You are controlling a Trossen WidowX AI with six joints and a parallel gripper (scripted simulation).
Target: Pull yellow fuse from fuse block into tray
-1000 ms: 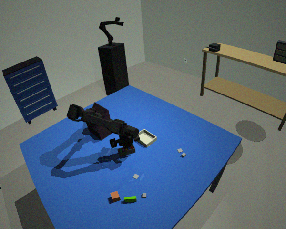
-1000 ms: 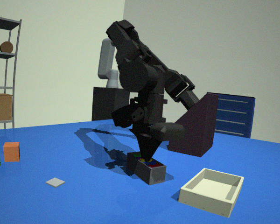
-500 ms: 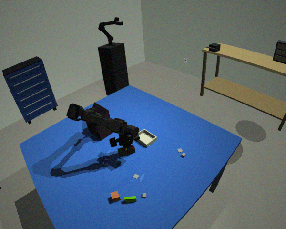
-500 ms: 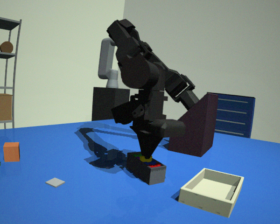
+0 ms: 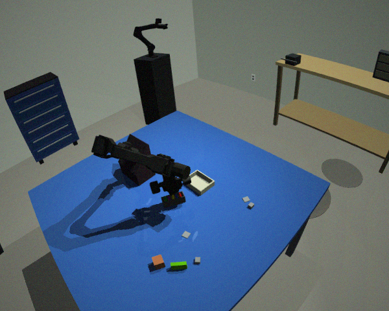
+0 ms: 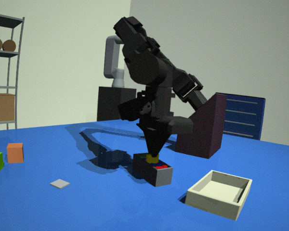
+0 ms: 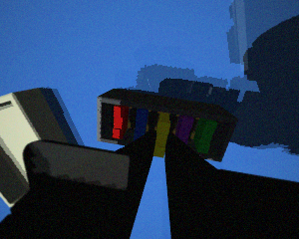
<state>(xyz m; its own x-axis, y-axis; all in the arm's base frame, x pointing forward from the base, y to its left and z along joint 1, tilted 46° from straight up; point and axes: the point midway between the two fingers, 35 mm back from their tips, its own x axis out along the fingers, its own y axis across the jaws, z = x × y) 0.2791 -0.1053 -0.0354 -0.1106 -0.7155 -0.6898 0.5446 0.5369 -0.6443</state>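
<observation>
Now: the blue fuse 10 mm ahead of my gripper tip, 20 mm to the left of it and 30 mm below it. Also, from my gripper tip: purple fuse (10 mm behind, 20 mm to the right, 30 mm below); then yellow fuse (10 mm below); then red fuse (20 mm ahead, 30 mm to the left, 30 mm below).
</observation>
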